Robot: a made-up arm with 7 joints.
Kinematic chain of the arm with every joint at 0, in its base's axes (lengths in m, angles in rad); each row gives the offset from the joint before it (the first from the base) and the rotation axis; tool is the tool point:
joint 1: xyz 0 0 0 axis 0 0.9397 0.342
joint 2: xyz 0 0 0 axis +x
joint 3: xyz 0 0 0 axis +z
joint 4: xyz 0.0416 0 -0.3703 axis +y
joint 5: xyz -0.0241 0 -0.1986 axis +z
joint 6: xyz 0 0 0 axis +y
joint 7: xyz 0 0 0 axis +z
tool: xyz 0 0 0
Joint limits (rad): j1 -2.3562..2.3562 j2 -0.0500..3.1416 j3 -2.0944..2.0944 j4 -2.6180..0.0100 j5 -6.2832..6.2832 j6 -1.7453..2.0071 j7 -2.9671..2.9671
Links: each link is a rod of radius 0.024 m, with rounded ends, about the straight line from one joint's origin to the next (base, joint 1, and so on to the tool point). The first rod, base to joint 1, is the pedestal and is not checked.
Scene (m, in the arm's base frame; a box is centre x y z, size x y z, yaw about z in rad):
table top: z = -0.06
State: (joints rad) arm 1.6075 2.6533 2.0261 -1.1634 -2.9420 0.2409 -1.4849
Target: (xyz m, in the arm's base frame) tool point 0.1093 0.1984 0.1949
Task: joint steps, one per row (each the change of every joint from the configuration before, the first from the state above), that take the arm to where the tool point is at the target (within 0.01 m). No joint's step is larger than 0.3 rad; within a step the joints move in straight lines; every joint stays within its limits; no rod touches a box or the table.
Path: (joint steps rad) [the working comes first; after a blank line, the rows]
Joints at the target: 1.3884 1.7817 2.0944 -2.4480 -2.9420 0.2409 -1.4849
Straight joint move there: clear.

1: -0.0438 -0.1743 0.0137 -0.2569 0.0000 0.0000 0.0000
2: -0.0439 -0.1743 0.0136 -0.2569 0.0000 0.0000 0.0000
3: -0.0438 -0.1744 0.0137 -0.2569 0.0000 0.0000 0.0000
4: -0.0438 -0.1743 0.0136 -0.2570 0.0000 0.0000 0.0000
5: -0.0438 -0.1743 0.0137 -0.2569 0.0000 0.0000 0.0000

